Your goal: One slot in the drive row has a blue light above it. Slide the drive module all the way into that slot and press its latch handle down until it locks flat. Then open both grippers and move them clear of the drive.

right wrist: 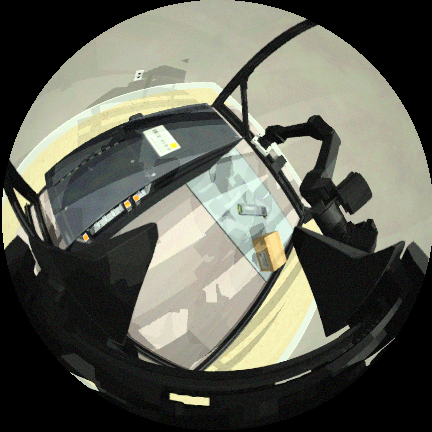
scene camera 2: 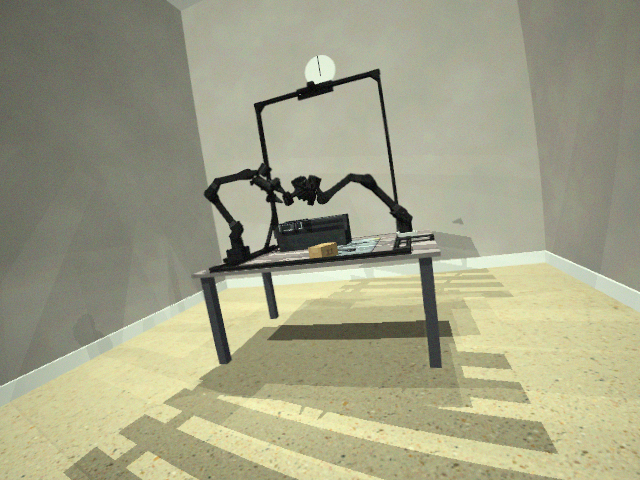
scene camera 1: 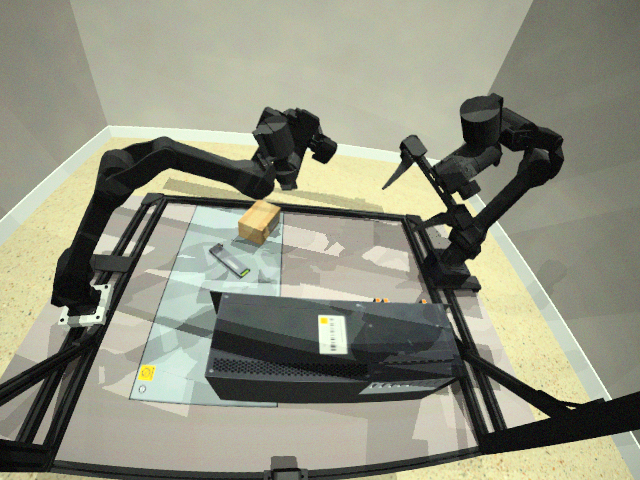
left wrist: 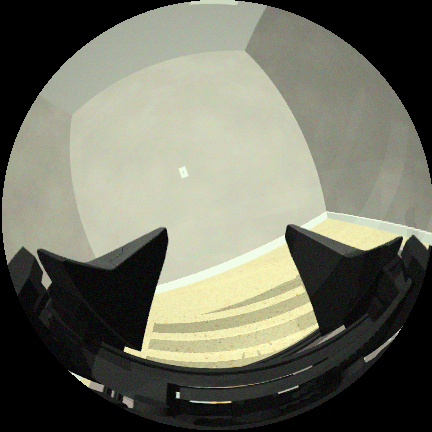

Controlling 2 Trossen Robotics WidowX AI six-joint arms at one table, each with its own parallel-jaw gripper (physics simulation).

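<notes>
The drive module, a slim grey bar with a green patch at one end, lies flat and slanted on the pale blue mat. The dark drive chassis stands across the table; orange-marked parts show along its slot side in scene camera 1 and the right wrist view. No blue light shows. My left gripper is open and empty, high at the back, facing the wall. My right gripper is open and empty, above the table's back right, away from module and chassis.
A tan cardboard box sits on the mat behind the module, near the back rail. A tall black frame rises over the table. The left arm's wrist hangs high behind the box.
</notes>
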